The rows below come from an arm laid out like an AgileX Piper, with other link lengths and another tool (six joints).
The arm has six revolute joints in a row. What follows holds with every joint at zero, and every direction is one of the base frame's. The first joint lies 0.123 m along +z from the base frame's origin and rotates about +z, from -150 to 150 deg. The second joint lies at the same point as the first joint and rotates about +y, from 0 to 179.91 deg. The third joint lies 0.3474 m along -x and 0.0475 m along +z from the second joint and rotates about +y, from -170 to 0 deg. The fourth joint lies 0.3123 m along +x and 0.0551 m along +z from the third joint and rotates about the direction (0.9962, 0, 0.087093), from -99.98 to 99.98 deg. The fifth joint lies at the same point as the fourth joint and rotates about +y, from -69.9 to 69.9 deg. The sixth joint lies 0.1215 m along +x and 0.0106 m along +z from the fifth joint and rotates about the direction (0.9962, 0, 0.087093), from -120 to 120 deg. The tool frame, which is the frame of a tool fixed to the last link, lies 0.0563 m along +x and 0.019 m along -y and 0.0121 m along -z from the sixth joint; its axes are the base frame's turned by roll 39.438, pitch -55.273 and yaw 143.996 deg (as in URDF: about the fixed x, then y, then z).
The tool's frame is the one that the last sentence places.
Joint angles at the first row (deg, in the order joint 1, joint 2, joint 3, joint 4, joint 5, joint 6):
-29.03, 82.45, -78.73, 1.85, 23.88, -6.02
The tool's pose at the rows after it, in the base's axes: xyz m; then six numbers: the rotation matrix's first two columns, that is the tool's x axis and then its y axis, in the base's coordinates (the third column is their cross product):
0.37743 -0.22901 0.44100 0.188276 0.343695 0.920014 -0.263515 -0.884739 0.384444
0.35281 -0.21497 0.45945 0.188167 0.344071 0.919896 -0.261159 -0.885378 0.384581
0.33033 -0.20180 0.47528 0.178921 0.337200 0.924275 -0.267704 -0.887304 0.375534
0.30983 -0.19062 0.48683 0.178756 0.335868 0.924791 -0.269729 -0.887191 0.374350
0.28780 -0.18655 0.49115 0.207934 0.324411 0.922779 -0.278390 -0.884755 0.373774
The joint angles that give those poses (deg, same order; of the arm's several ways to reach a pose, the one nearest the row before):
-29.03, 78.22, -78.73, 1.97, 30.78, -6.02
-29.03, 74.33, -78.73, 1.97, 34.71, -6.02
-29.03, 70.82, -78.73, 2.05, 37.85, -5.37
-29.03, 67.83, -78.73, 1.82, 40.82, -5.01
-30.12, 65.51, -78.73, 1.45, 44.59, -4.89

